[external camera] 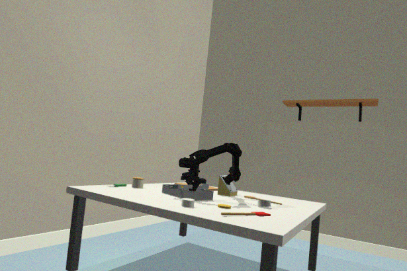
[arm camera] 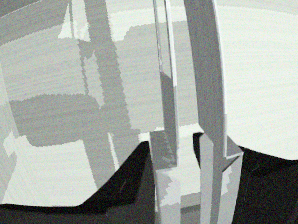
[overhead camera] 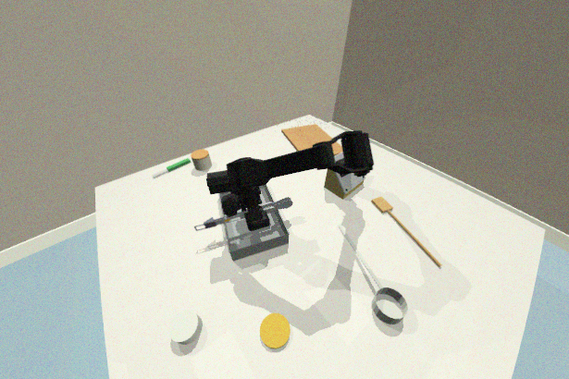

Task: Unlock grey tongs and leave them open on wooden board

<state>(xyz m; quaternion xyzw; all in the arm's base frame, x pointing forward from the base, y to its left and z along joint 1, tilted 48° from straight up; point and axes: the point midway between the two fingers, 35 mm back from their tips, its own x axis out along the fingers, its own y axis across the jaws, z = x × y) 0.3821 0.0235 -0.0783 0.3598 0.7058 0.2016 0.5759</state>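
The grey roasting tin is 1 cm behind my gripper tip and 4 cm to the right of it. Also, from my gripper tip: white cup: 29 cm ahead, 17 cm to the left, 1 cm below; yellow disc: 12 cm ahead, 30 cm to the left, 2 cm below; yellow lock piece: 8 cm ahead, 2 cm to the right, 4 cm above.
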